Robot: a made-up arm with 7 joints. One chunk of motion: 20 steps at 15 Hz.
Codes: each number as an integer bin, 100 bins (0 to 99) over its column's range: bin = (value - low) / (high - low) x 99, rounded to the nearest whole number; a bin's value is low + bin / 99 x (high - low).
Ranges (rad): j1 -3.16..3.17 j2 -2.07..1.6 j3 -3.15..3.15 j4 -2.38..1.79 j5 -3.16..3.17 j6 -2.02..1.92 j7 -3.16..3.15
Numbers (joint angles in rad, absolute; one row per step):
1: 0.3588 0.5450 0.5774 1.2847 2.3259 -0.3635 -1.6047
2: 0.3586 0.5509 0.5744 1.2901 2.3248 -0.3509 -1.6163
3: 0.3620 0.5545 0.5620 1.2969 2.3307 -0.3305 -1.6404
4: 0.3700 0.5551 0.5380 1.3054 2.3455 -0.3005 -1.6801
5: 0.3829 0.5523 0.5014 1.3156 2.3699 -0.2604 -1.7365
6: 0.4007 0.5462 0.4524 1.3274 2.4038 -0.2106 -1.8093
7: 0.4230 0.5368 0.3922 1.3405 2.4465 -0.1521 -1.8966
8: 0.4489 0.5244 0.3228 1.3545 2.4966 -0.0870 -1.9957
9: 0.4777 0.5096 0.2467 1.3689 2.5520 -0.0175 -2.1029
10: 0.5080 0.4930 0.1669 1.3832 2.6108 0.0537 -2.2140
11: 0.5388 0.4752 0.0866 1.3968 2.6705 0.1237 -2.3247
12: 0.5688 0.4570 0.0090 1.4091 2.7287 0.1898 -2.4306
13: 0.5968 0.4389 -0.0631 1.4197 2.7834 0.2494 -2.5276
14: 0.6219 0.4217 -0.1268 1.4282 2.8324 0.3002 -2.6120
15: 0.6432 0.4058 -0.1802 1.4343 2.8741 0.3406 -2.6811
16: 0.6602 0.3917 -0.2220 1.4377 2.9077 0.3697 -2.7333
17: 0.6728 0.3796 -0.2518 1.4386 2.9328 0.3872 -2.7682
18: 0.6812 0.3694 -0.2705 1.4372 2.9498 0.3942 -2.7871
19: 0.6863 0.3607 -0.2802 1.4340 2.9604 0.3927 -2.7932
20: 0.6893 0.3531 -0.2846 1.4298 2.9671 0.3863 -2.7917
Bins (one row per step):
1: 55 71 59 87 86 42 24
2: 55 71 59 87 86 42 24
3: 55 71 58 87 86 42 24
4: 55 71 58 87 86 43 23
5: 55 71 57 88 86 44 22
6: 56 71 57 88 87 45 21
7: 56 70 56 88 88 47 20
8: 56 70 55 89 88 49 18
9: 57 70 53 89 89 50 17
10: 57 69 52 89 90 52 15
11: 58 69 51 90 91 54 13
12: 58 68 50 90 92 56 11
13: 59 68 49 90 93 57 10
14: 59 67 48 90 94 58 9
15: 59 67 47 91 94 59 8
16: 60 66 46 91 95 60 7
17: 60 66 46 91 95 60 6
18: 60 66 45 91 96 61 6
19: 60 66 45 91 96 61 6
20: 60 65 45 90 96 60 6

